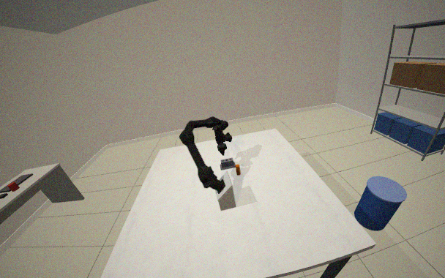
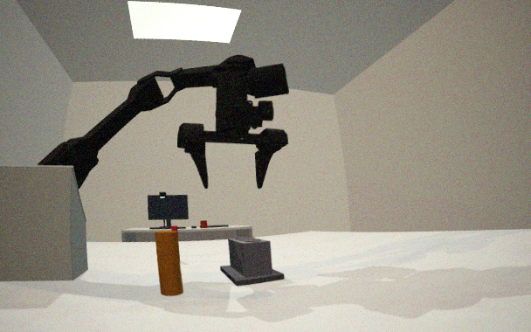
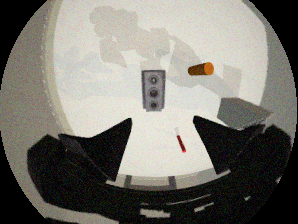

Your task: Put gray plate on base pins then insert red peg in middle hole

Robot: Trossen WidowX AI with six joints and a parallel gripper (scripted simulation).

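Right now my gripper tip is 80 mm past the red peg, 180 mm to the right of it and 100 mm above it. Also, from my gripper tip: gray plate: 10 mm ahead, 20 mm to the right, 100 mm below; orange cylinder: 120 mm behind, 70 mm to the right, 100 mm below.
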